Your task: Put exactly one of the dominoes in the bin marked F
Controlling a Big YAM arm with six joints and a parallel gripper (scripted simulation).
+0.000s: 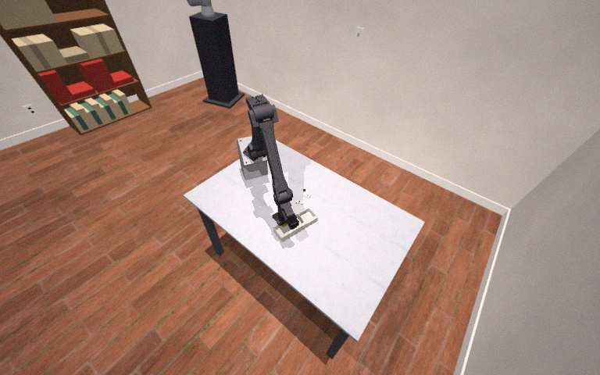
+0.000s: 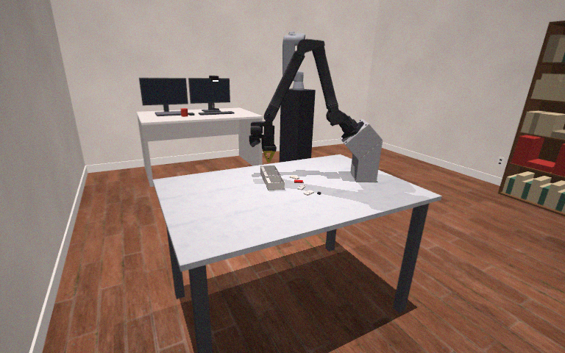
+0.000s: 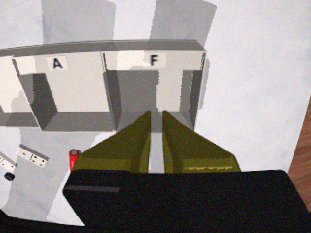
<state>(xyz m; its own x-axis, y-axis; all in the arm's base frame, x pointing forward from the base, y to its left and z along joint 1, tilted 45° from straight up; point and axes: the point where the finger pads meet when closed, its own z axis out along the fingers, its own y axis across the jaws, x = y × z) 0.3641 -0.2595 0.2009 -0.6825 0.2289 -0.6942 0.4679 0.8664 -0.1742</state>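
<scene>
Now: the long bin 70 mm to the left of my hand, 60 mm below it and 50 mm ahead of it. From my hand the other things lie so: tiny black piece (350 mm to the left, 80 mm below); white domino (320 mm to the left, 80 mm below, 30 mm ahead); small red piece (190 mm to the left, 80 mm below, 40 mm behind).
</scene>
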